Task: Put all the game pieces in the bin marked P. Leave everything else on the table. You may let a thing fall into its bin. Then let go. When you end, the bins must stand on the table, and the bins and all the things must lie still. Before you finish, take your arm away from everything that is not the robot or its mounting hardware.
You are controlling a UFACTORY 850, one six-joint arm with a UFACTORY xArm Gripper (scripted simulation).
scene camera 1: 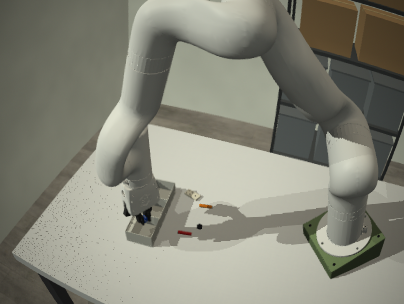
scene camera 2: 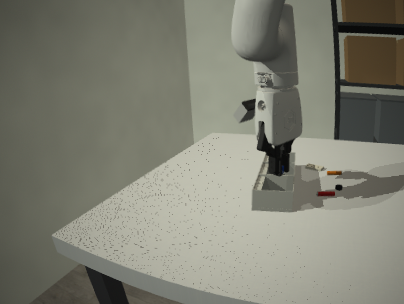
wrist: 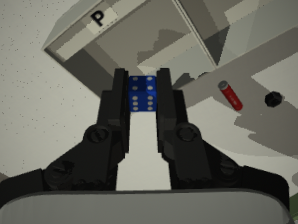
Scene:
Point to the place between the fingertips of my gripper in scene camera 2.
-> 278, 172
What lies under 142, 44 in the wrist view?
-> A grey bin.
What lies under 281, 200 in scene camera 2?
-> A grey bin.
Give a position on a grey bin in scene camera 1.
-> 138, 234

